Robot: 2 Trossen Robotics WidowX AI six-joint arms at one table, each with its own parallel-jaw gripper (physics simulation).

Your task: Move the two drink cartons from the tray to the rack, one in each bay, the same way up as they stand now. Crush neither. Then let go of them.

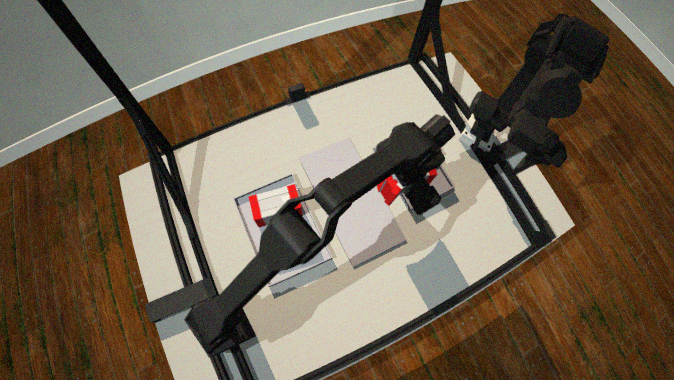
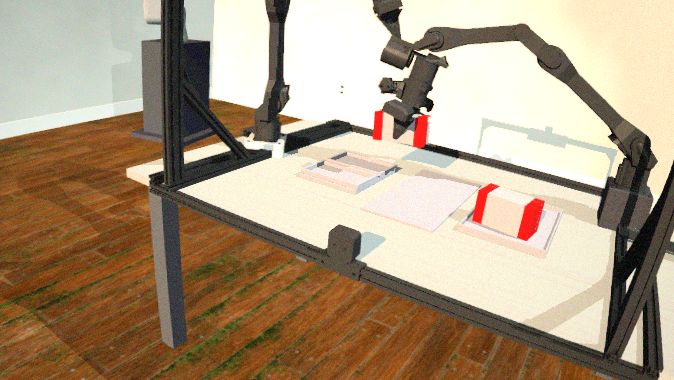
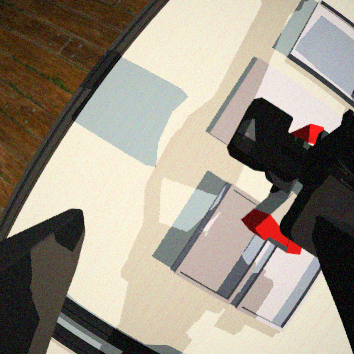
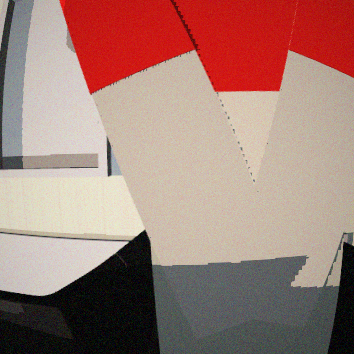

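Pixels of known places: left gripper, fingertip midpoint: (image 1: 492,162) (image 3: 203,225); right gripper, fingertip midpoint: (image 1: 407,183) (image 2: 396,137) (image 3: 282,195); left arm's base at its link origin: (image 2: 266,138); right arm's base at its link origin: (image 1: 218,327) (image 2: 630,187).
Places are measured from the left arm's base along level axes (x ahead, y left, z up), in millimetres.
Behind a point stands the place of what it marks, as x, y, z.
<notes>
A white drink carton with red ends (image 1: 390,190) {396, -146, 116} (image 2: 386,128) {304, -127, 88} (image 3: 270,226) {301, -87, 125} (image 4: 168,158) lies level in my right gripper (image 1: 416,186) {333, -121, 67} (image 2: 407,117), which is shut on its middle. It hangs a little above the low two-bay rack (image 1: 443,185) {229, -27, -26} (image 2: 343,182) {212, -234, -18} (image 3: 214,246) {257, -54, -26}. The second carton (image 1: 271,201) {549, -379, 38} (image 2: 505,211) {529, -399, 14} lies on its side in the tray (image 1: 250,234) {640, -394, -30} (image 2: 486,231) {498, -402, -31} (image 3: 326,46) {607, -267, -30}. My left gripper (image 2: 390,20) (image 3: 203,225) {318, -3, 295} is open and empty, high above the rack.
A flat pale mat (image 1: 369,226) {448, -147, -32} (image 2: 422,200) {388, -266, -32} (image 3: 291,95) {497, -182, -32} lies between tray and rack. Black frame posts stand at the table's corners (image 1: 426,34) {-140, -299, 116} (image 2: 171,94) {-148, -323, 169}. A small black block (image 1: 297,91) {221, -539, 13} (image 2: 344,241) {212, -561, 6} sits on the table's edge. The right arm stretches across tray and mat.
</notes>
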